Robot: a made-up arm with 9 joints. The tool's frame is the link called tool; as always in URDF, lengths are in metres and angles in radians.
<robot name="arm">
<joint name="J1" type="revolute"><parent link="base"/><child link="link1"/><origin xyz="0.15 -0.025 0.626"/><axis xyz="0 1 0"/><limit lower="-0.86" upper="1.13"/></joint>
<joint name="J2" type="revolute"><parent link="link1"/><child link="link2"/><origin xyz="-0.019 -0.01 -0.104"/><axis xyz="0 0 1"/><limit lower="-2.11" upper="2.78"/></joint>
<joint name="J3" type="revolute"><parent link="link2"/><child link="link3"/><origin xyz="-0.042 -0.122 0.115"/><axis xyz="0 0 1"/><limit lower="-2.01" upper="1.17"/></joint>
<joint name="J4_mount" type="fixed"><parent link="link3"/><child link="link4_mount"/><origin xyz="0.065 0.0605 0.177"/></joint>
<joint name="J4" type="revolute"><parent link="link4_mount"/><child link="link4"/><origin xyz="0.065 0.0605 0.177"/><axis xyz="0 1 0"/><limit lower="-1.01" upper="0.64"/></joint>
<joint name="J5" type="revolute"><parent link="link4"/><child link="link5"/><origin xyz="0.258 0.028 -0.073"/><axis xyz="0 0 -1"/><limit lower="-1.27" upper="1.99"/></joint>
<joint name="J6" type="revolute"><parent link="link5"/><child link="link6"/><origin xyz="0.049 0.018 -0.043"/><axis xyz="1 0 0"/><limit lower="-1.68" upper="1.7"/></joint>
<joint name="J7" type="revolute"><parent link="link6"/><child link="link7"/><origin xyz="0.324 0.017 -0.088"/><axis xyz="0 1 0"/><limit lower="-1.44" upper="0.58"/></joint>
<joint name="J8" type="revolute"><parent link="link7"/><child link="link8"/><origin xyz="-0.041 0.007 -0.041"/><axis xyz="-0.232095 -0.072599 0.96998"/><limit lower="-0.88" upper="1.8"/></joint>
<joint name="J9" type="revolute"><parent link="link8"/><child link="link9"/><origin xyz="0.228 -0.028 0.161"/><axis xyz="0 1 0"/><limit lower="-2.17" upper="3.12"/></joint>
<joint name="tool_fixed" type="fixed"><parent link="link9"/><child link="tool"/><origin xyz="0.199 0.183 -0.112" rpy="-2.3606 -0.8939 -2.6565"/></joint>
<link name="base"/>
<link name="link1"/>
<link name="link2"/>
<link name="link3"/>
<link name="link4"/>
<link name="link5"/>
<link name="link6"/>
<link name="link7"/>
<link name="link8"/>
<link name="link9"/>
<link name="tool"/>
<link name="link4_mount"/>
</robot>
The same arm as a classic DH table. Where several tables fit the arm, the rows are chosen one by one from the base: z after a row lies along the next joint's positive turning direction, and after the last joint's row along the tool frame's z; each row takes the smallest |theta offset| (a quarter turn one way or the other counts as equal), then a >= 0, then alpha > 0; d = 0 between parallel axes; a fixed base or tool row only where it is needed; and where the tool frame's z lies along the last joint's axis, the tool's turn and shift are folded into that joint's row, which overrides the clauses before.
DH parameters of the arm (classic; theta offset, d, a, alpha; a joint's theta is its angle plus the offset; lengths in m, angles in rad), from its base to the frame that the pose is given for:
base (fixed): 0.0000 0.6260 0.1500 -1.5708
J1: 0.0000 -0.0350 -0.0190 1.5708
J2: 1.2392 0.0000 -0.1290 0.0000
J3: -1.2392 0.3650 0.1300 -1.5708
J4: 0.0000 0.1490 0.2580 -1.5708
J5: -1.5708 0.1160 0.0180 -1.5708
J6: -1.5708 0.3730 0.0880 -1.5708
J7: 1.3359 0.0218 0.0494 -1.6435
J8: 0.0000 0.0734 -0.2592 1.6435
J9: 0.5831 0.2321 -0.2253 2.6486
tool (fixed): -0.6651 0.0790 0.0000 0.0000
Joint limits (rad, base to tool): -0.8600..1.1300 -2.1100..2.7800 -2.0100..1.1700 -1.0100..0.6400 -1.2700..1.9900 -1.6800..1.7000 -1.4400..0.5800 -0.8800..1.8000 -2.1700..3.1200

